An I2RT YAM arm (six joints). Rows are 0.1 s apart.
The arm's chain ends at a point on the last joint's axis. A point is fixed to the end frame.
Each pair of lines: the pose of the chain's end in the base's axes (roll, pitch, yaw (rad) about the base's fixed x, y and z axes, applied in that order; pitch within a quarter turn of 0, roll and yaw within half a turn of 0; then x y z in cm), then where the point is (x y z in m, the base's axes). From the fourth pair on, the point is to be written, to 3 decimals.
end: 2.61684 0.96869 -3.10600 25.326 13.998 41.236
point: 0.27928 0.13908 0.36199
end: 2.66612 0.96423 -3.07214 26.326 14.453 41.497
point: 0.28912 0.14203 0.36457
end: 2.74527 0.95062 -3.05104 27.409 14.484 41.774
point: 0.29927 0.13888 0.36728
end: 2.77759 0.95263 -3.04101 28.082 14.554 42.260
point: 0.306 0.138 0.372
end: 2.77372 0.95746 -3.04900 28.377 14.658 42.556
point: 0.309 0.139 0.375
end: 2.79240 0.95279 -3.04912 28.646 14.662 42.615
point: 0.312 0.138 0.376
